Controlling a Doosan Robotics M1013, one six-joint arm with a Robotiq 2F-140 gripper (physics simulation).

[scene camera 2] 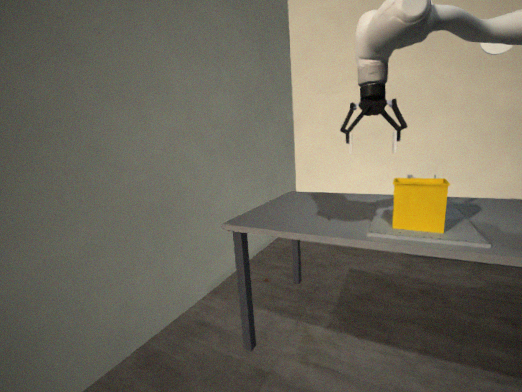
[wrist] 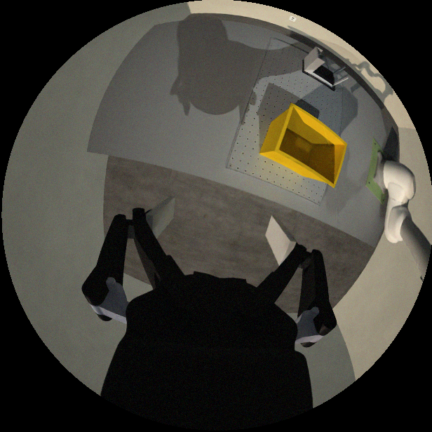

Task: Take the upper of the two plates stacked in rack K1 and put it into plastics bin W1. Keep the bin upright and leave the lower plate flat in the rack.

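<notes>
The yellow plastics bin W1 stands upright on a perforated board; its inside looks empty in the wrist view. What appears to be rack K1, a small light and dark fixture with thin bars, stands behind the bin near the board's far edge. In the scene view the bin hides it except for small tips. The two plates cannot be told apart at this size. My gripper is open and empty, pointing down, high above the table and to the left of the bin in the scene view.
The grey table carries the board. A dark block-like patch lies between bin and rack in the wrist view. The white robot arm rises from a green base plate at the right. A grey wall stands at the left.
</notes>
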